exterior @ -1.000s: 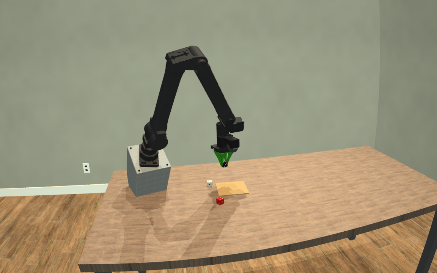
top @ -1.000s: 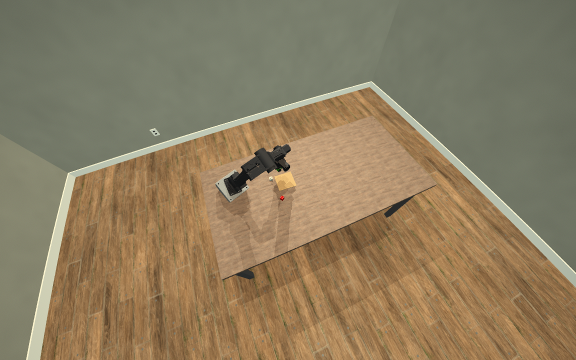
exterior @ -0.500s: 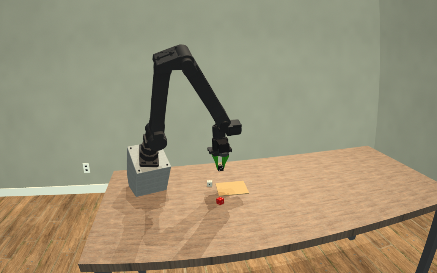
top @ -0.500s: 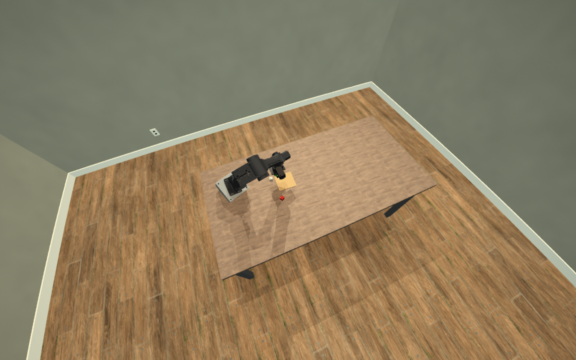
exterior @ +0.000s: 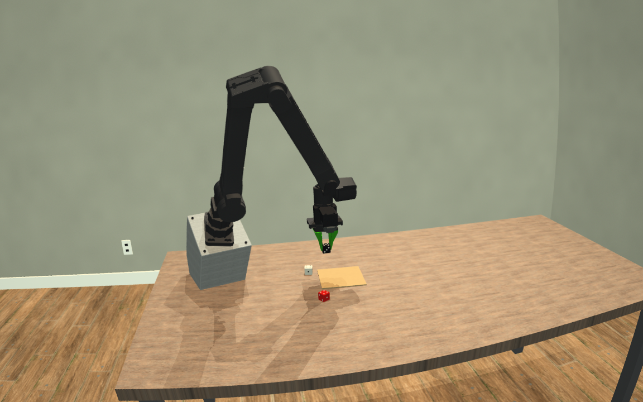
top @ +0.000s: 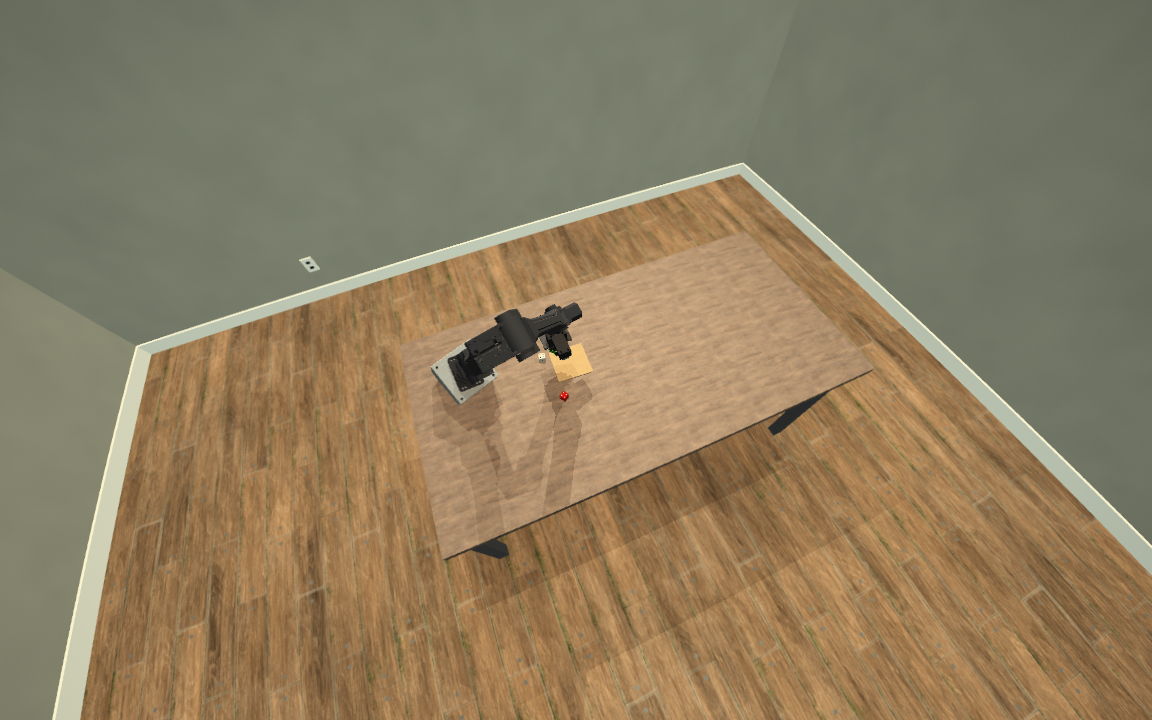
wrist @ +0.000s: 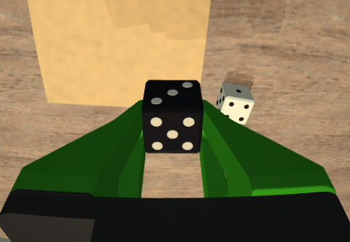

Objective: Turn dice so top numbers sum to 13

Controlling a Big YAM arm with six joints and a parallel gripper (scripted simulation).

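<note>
Right now my hand is 11 cm above the tan mat, 4 cm short of it and 1 cm to the left of it. Round my hand: black die (right at my hand); white die (10 cm below, 6 cm to the left, 4 cm behind); red die (13 cm to the right, 10 cm below, 5 cm behind).
</note>
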